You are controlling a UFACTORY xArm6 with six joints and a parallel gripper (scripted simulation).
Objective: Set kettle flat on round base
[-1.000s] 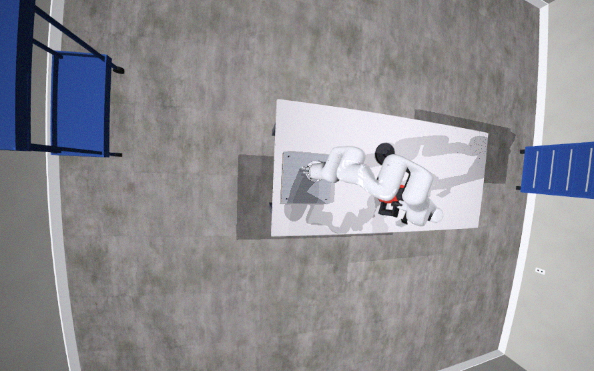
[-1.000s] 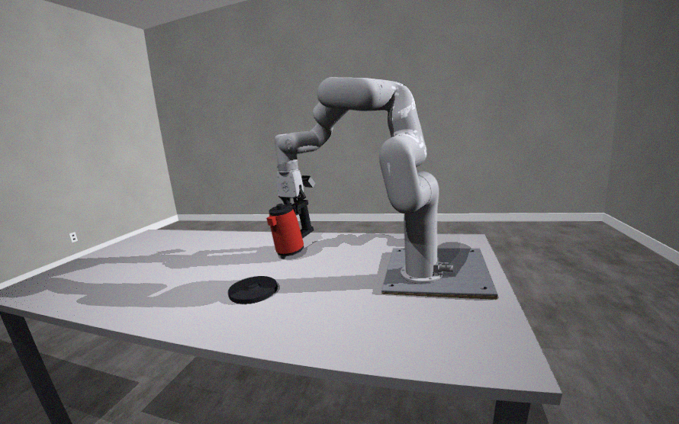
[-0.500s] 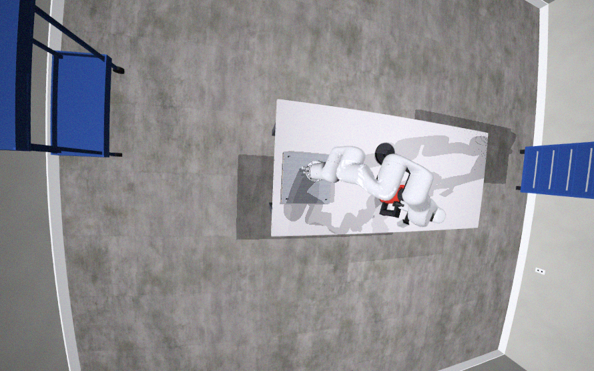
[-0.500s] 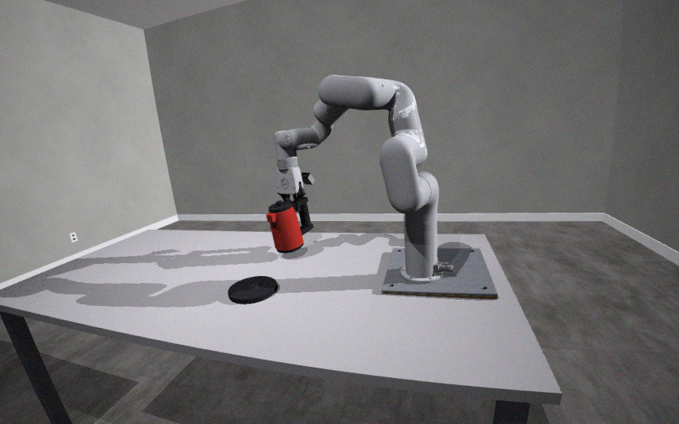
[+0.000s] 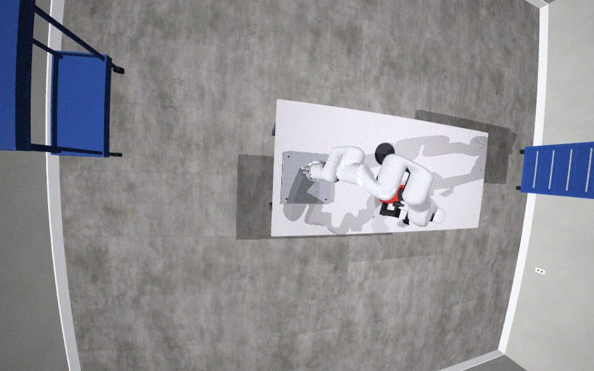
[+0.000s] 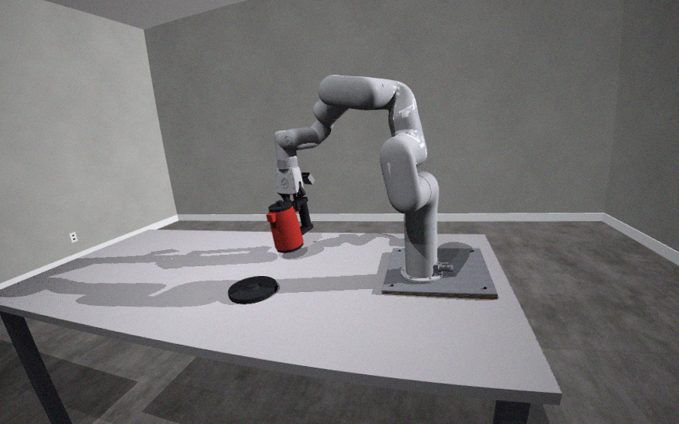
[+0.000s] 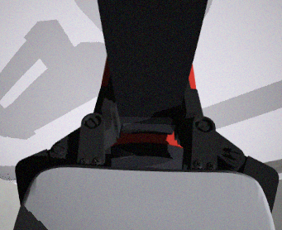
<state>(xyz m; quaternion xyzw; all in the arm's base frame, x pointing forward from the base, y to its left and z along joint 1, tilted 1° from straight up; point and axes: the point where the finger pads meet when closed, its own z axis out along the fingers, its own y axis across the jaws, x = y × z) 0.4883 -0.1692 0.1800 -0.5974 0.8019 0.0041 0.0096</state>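
The red kettle lies 5 cm below my hand, 2 cm to the left of it and 1 cm ahead of it. From my hand the other things lie so: black round base (33 cm to the left, 18 cm below, 1 cm ahead).
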